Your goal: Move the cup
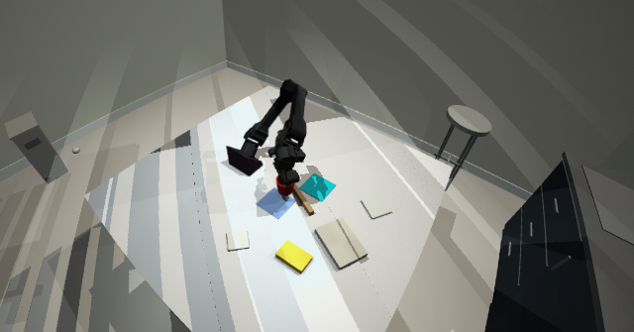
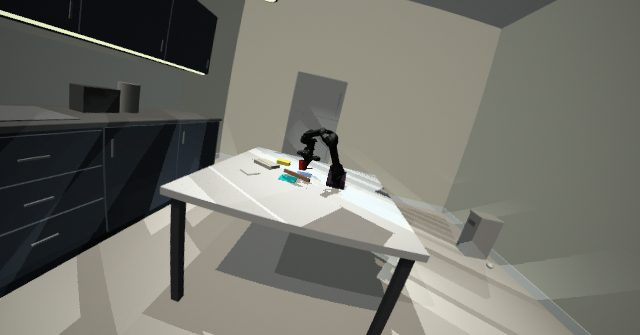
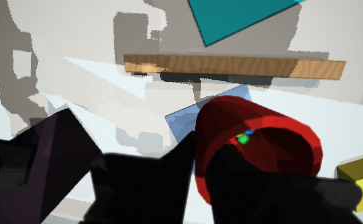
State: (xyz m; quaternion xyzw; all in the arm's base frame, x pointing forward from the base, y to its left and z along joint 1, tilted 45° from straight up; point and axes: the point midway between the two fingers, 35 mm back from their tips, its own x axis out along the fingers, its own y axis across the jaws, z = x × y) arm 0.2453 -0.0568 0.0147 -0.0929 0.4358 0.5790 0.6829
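Right now my gripper tip is 3 cm to the left of the green marble, 3 cm short of it and 3 cm above it. The rest, counted from my gripper tip: blue pad (10 cm below, 6 cm to the right, 1 cm ahead); red cup (3 cm ahead, 2 cm to the right); wooden bar (8 cm below, 5 cm ahead, 3 cm to the left).
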